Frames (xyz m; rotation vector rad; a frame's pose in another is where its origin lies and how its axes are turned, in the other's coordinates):
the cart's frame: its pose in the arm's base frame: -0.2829 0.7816 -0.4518 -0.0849 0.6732 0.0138
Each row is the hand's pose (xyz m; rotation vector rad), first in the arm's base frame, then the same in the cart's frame.
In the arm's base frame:
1: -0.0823 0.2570 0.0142 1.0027 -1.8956 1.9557
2: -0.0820 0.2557 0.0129 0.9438 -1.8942 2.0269
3: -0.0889 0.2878 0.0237 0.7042 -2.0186 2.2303
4: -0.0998 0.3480 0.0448 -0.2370 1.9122 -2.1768
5: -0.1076 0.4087 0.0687 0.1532 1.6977 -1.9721
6: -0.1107 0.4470 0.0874 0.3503 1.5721 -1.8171
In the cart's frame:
1: -0.1259 -0.5653 0.4440 -0.3029 2.0001 -2.1036
2: -0.1248 -0.5665 0.4431 -0.2188 1.9613 -2.1222
3: -0.1374 -0.5351 0.4499 0.0749 1.8383 -2.0408
4: -0.1600 -0.4762 0.4645 0.4681 1.5970 -1.8400
5: -0.1819 -0.4172 0.4833 0.7658 1.3234 -1.5952
6: -0.1965 -0.3803 0.4991 0.9057 1.1634 -1.4239

